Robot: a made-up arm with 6 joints.
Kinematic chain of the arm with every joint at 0, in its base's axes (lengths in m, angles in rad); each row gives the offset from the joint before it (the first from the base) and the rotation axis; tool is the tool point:
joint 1: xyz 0 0 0.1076 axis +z
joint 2: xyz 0 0.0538 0 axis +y
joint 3: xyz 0 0 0.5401 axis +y
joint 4: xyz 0 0 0.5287 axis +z
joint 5: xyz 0 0 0 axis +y
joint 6: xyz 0 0 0.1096 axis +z
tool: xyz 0 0 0
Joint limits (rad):
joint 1: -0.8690..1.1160
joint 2: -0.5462..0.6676
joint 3: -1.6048..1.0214
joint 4: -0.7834..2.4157
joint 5: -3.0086..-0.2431
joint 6: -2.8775..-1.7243
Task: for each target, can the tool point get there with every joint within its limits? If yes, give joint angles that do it. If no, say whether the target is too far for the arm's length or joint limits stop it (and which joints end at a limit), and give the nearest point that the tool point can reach.
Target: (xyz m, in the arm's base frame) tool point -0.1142 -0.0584 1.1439
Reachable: yes | joints 0.0625 0.0443 -0.3774 1.8375 -1.6896 -2.3544
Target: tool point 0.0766 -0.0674 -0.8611
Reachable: no: joint limits stop it (at a limit: joint 1, joint 2, joint 3) | nearest point -0.3297 -0.5801 0.1863 | short by 1.235 m
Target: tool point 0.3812 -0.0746 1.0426
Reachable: yes | joints -0.0680 0.0453 0.7672 1.2077 -1.5221 -2.1959
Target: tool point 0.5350 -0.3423 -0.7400
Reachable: no: joint limits stop it (at a limit: joint 2, joint 3, joint 4) | nearest point 0.7084 -0.4532 0.3894 | short by 1.148 m
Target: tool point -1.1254 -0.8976 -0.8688
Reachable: no: too far | nearest point -0.6119 -0.4880 0.1862 | short by 1.243 m
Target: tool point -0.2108 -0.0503 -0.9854
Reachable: no: joint limits stop it (at a limit: joint 2, joint 3) | nearest point -0.6652 -0.1587 0.1776 | short by 1.253 m
